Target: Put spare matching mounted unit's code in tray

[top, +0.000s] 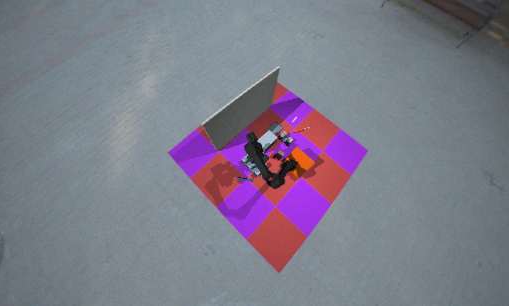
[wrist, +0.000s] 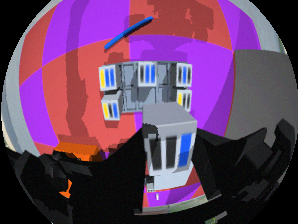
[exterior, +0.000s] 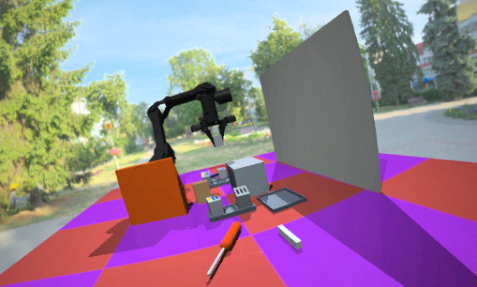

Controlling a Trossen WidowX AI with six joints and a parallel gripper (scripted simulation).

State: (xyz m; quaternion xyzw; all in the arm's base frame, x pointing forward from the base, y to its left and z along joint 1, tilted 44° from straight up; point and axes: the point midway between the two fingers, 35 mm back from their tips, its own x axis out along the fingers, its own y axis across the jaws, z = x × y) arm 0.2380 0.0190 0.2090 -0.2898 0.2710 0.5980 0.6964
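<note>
Right now my gripper tip is 370 mm to the left of the grey tray, 160 mm above it and 60 mm short of it. Round my gripper tip: grey spare block: 20 mm above; grey box: 180 mm to the right, 110 mm below, 30 mm ahead; brown block: 180 mm to the right, 130 mm below, 130 mm behind.
</note>
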